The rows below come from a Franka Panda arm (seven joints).
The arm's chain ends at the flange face. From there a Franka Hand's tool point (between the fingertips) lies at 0.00 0.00 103.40 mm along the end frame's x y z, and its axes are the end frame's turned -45 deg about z.
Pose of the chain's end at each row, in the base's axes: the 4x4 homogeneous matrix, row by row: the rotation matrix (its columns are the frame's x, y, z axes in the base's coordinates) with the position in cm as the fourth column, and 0 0 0 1 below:
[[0.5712 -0.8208 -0.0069 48.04], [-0.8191 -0.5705 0.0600 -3.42], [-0.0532 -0.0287 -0.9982 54.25], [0 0 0 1]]
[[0.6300 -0.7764 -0.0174 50.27], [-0.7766 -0.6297 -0.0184 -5.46], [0.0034 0.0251 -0.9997 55.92], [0 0 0 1]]
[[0.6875 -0.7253 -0.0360 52.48], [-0.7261 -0.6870 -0.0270 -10.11], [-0.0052 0.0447 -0.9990 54.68], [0 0 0 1]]
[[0.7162 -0.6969 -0.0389 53.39], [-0.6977 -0.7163 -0.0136 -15.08], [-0.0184 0.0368 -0.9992 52.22], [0 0 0 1]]
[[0.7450 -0.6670 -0.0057 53.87], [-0.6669 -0.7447 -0.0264 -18.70], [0.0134 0.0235 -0.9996 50.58], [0 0 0 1]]
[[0.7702 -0.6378 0.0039 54.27], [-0.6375 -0.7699 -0.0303 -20.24], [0.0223 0.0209 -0.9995 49.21], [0 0 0 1]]
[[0.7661 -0.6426 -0.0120 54.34], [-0.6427 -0.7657 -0.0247 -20.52], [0.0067 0.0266 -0.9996 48.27], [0 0 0 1]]
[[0.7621 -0.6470 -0.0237 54.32], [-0.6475 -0.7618 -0.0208 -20.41], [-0.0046 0.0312 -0.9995 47.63], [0 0 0 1]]
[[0.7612 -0.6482 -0.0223 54.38], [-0.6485 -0.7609 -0.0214 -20.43], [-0.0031 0.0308 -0.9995 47.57], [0 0 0 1]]
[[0.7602 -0.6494 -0.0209 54.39], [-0.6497 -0.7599 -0.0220 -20.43], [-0.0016 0.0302 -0.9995 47.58], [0 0 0 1]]
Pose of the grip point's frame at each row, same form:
[[0.9843 -0.1765 -0.0069 47.97], [-0.1758 -0.9826 0.0600 -2.80], [-0.0173 -0.0579 -0.9982 43.93], [0 0 0 1]]
[[0.9945 -0.1035 -0.0174 50.09], [-0.1039 -0.9944 -0.0184 -5.65], [-0.0153 0.0202 -0.9997 45.58], [0 0 0 1]]
[[0.9990 -0.0267 -0.0360 52.11], [-0.0276 -0.9992 -0.0270 -10.39], [-0.0353 0.0279 -0.9990 44.35], [0 0 0 1]]
[[0.9992 0.0136 -0.0389 52.99], [0.0132 -0.9998 -0.0136 -15.22], [-0.0390 0.0130 -0.9992 41.89], [0 0 0 1]]
[[0.9984 0.0552 -0.0057 53.81], [0.0550 -0.9982 -0.0264 -18.97], [-0.0071 0.0261 -0.9996 40.24], [0 0 0 1]]
[[0.9956 0.0936 0.0039 54.31], [0.0936 -0.9952 -0.0303 -20.55], [0.0010 0.0305 -0.9995 38.88], [0 0 0 1]]
[[0.9961 0.0873 -0.0120 54.22], [0.0870 -0.9959 -0.0247 -20.78], [-0.0141 0.0235 -0.9996 37.93], [0 0 0 1]]
[[0.9964 0.0814 -0.0237 54.07], [0.0808 -0.9965 -0.0208 -20.63], [-0.0253 0.0188 -0.9995 37.30], [0 0 0 1]]
[[0.9966 0.0799 -0.0223 54.15], [0.0795 -0.9966 -0.0214 -20.65], [-0.0240 0.0196 -0.9995 37.24], [0 0 0 1]]
[[0.9967 0.0783 -0.0209 54.17], [0.0779 -0.9967 -0.0220 -20.66], [-0.0225 0.0202 -0.9995 37.25], [0 0 0 1]]

